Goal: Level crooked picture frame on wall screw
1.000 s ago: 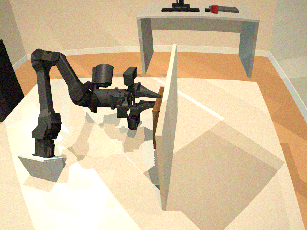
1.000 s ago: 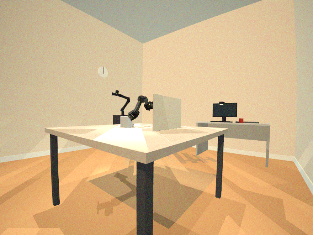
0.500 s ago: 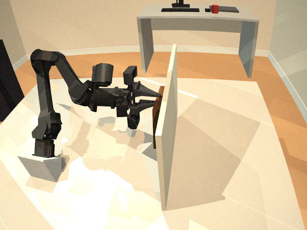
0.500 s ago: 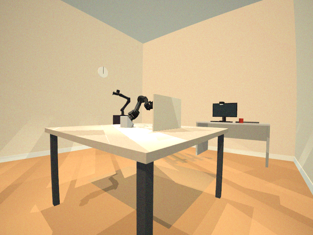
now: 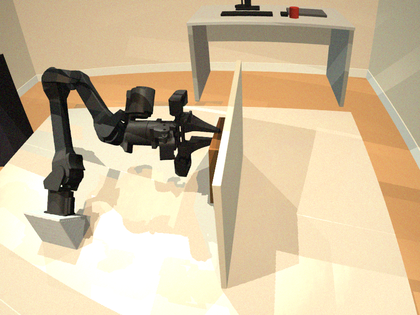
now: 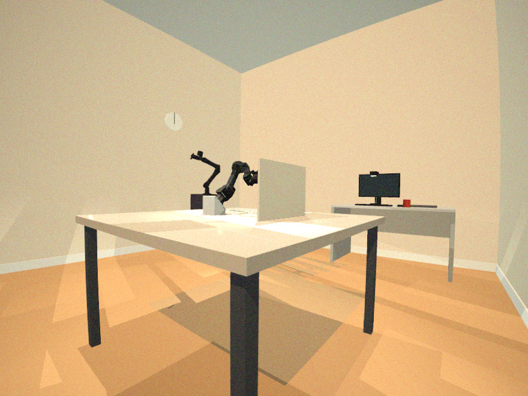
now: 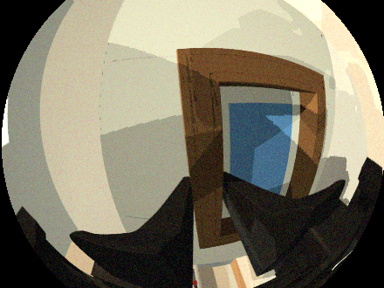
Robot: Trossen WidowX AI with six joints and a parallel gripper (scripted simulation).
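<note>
Now: gripper tip 50 mm above the picture frame, 10 mm to the left of it and 10 mm short of it. The rest, counted from my gripper tip: wall panel 70 mm below, 20 mm ahead, 10 mm to the right.
</note>
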